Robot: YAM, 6 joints.
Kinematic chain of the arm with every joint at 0, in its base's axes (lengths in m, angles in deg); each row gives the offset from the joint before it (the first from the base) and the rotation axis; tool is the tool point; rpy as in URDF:
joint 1: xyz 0 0 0.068 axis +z
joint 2: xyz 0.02 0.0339 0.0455 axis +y
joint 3: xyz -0.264 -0.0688 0 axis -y
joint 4: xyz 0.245 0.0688 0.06 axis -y
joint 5: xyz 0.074 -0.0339 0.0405 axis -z
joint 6: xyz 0.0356 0 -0.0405 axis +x
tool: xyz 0 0 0 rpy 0 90 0
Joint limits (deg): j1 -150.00..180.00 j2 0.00..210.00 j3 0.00..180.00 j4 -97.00..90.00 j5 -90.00..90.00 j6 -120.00..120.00
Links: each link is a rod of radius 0.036 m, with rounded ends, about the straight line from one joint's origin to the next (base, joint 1, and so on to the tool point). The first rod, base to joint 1, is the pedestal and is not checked.
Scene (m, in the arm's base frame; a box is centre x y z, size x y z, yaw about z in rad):
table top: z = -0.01
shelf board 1: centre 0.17 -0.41 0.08 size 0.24 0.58 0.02 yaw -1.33
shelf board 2: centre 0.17 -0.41 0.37 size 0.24 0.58 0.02 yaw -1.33
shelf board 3: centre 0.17 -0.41 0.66 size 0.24 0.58 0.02 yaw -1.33
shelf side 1: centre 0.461 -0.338 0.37 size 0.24 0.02 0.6 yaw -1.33
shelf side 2: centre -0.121 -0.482 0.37 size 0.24 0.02 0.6 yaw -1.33
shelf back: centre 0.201 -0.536 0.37 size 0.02 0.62 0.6 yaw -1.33
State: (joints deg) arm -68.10 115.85 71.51 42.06 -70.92 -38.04
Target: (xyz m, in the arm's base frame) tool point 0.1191 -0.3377 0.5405
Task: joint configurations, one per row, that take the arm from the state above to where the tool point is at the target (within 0.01 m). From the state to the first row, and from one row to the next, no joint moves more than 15 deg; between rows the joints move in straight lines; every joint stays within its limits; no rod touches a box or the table.
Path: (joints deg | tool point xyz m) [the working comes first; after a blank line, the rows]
Joints at the target: -75.66 100.67 109.24 44.19 -63.19 -38.04
Straight joint move there: touches shelf board 2.

1: -65.81 103.49 58.90 42.10 -74.67 -38.04 | 0.1877 -0.3339 0.2373
2: -63.51 91.12 46.30 42.13 -78.42 -38.04 | 0.1750 -0.2729 0.2435
3: -61.22 78.76 33.69 42.17 -82.17 -38.04 | 0.1574 -0.2134 0.2374
4: -58.93 66.40 21.09 42.21 -85.92 -38.04 | 0.1366 -0.1579 0.2193
5: -63.15 66.60 35.71 43.27 -82.49 -38.04 | 0.1367 -0.1920 0.2984
6: -67.38 66.81 50.32 44.34 -79.07 -38.04 | 0.1243 -0.2075 0.3819
7: -71.60 67.01 64.94 45.40 -75.64 -38.04 | 0.1035 -0.2018 0.4645
8: -75.83 67.21 79.56 46.47 -72.22 -38.04 | 0.0789 -0.1742 0.5405
9: -75.77 78.36 89.45 45.71 -69.21 -38.04 | 0.0920 -0.2274 0.5506
10: -75.72 89.52 99.35 44.95 -66.20 -38.04 | 0.1055 -0.2826 0.5506
11: -75.66 100.67 109.24 44.19 -63.19 -38.04 | 0.1191 -0.3377 0.5405

